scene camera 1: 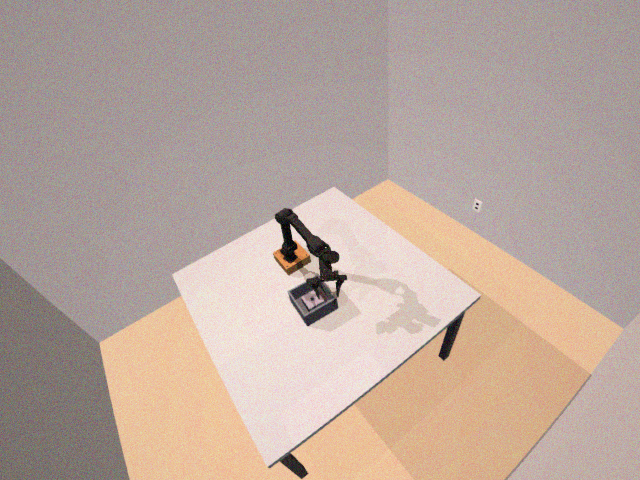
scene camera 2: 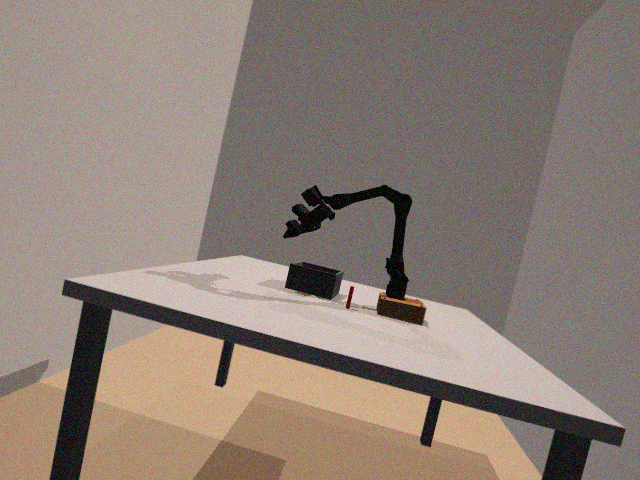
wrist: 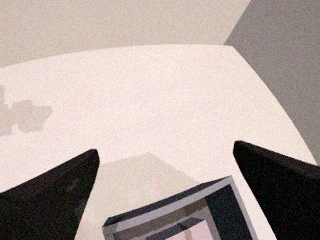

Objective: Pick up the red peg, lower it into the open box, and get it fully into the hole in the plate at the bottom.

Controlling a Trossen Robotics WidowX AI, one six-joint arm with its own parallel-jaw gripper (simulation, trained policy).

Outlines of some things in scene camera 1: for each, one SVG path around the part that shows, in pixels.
A dark box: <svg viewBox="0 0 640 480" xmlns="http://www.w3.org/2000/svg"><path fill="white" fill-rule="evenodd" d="M324 282L317 282L319 294L325 301L325 304L311 312L304 306L301 297L314 291L312 286L306 284L305 281L287 291L292 305L307 326L339 309L336 296Z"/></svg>
